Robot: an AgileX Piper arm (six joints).
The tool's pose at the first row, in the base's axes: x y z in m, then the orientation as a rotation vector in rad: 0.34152 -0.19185 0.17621 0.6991 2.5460 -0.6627
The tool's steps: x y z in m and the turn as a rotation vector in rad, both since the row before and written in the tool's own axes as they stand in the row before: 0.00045 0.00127 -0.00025 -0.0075 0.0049 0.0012; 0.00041 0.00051 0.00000 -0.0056 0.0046 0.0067; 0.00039 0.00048 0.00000 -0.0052 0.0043 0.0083; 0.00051 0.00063 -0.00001 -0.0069 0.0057 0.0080; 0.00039 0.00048 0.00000 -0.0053 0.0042 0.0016; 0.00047 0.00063 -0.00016 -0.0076 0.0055 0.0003; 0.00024 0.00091 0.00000 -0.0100 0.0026 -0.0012; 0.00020 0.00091 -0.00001 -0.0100 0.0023 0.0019; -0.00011 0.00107 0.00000 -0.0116 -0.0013 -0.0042; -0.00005 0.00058 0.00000 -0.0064 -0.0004 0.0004; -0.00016 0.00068 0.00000 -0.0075 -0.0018 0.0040; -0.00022 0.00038 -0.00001 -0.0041 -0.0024 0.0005; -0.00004 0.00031 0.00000 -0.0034 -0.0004 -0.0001
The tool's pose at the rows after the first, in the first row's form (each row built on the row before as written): 0.34181 -0.19059 0.17576 0.7005 2.5510 -0.6515; 0.34177 -0.19005 0.17539 0.7092 2.5526 -0.6410; 0.34173 -0.18954 0.17504 0.7198 2.5530 -0.6306; 0.34169 -0.18886 0.17460 0.7301 2.5550 -0.6177; 0.34166 -0.18834 0.17426 0.7323 2.5587 -0.6093; 0.34161 -0.18759 0.17398 0.7328 2.5645 -0.5979; 0.34194 -0.18679 0.17360 0.7292 2.5686 -0.5845; 0.34230 -0.18600 0.17326 0.7293 2.5708 -0.5701; 0.34299 -0.18521 0.17302 0.7196 2.5729 -0.5563; 0.34335 -0.18477 0.17289 0.7178 2.5730 -0.5478; 0.34385 -0.18430 0.17279 0.7195 2.5701 -0.5370; 0.34423 -0.18408 0.17281 0.7177 2.5680 -0.5320; 0.34443 -0.18385 0.17275 0.7162 2.5680 -0.5276
